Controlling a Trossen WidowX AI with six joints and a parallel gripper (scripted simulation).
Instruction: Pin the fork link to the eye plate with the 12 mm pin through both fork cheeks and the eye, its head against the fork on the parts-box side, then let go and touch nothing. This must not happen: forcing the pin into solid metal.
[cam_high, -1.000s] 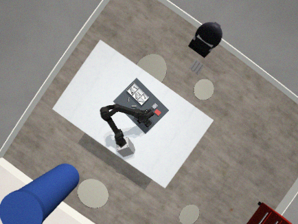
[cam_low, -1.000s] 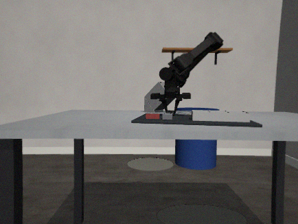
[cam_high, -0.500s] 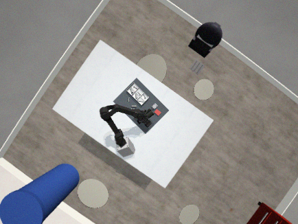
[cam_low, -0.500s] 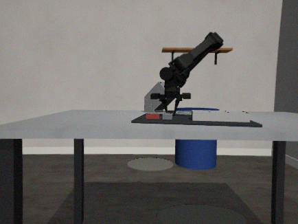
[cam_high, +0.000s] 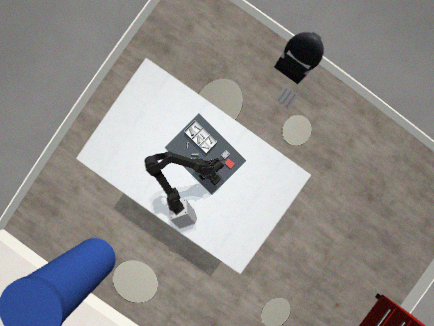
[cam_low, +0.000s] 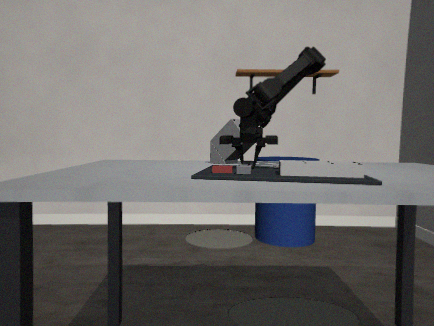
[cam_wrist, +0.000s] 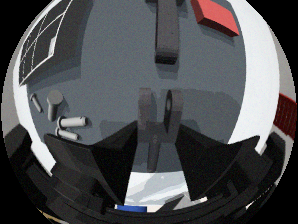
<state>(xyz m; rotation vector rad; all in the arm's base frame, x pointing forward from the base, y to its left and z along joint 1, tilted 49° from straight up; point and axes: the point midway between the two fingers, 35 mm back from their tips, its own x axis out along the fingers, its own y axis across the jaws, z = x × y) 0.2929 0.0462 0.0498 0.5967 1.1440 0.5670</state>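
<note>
My gripper is now 80 mm short of the eye plate, 30 mm above it and 10 mm to the right of it. From my hand the other things lie so: grey pin (100 mm to the left, 30 mm below, 20 mm behind); then dark mat (110 mm to the left, 60 mm ahead, 50 mm below); then fork link (30 mm below).
</note>
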